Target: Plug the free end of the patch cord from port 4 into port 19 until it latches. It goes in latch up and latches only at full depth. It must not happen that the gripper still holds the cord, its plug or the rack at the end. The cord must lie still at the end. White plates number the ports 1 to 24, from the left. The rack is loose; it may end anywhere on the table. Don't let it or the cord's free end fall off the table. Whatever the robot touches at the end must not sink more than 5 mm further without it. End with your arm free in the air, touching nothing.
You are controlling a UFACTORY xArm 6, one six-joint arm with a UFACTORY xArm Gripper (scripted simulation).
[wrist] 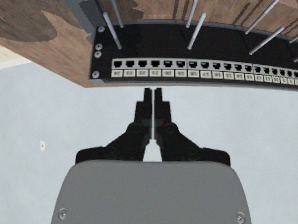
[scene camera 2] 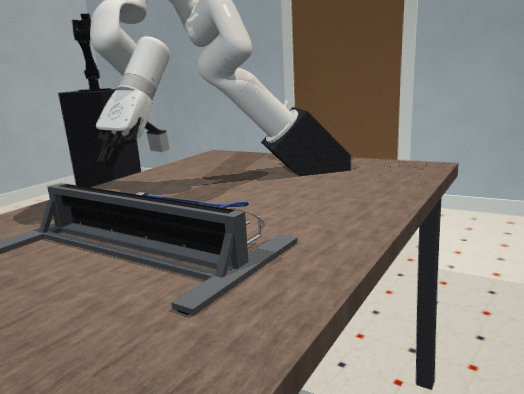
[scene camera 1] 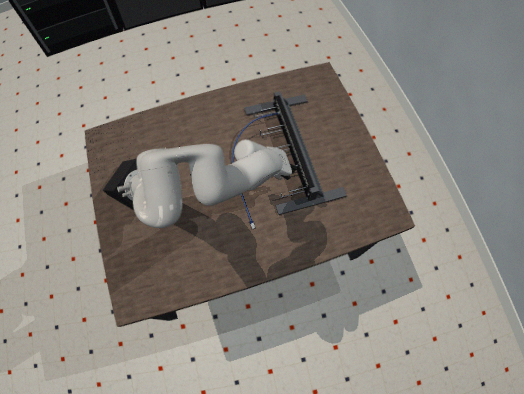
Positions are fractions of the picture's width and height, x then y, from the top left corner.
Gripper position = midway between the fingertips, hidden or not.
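Observation:
The gripper (scene camera 2: 0.20, 0.42) is in the scene, and the wrist view shows the gripper (wrist: 0.52, 0.44) as well.

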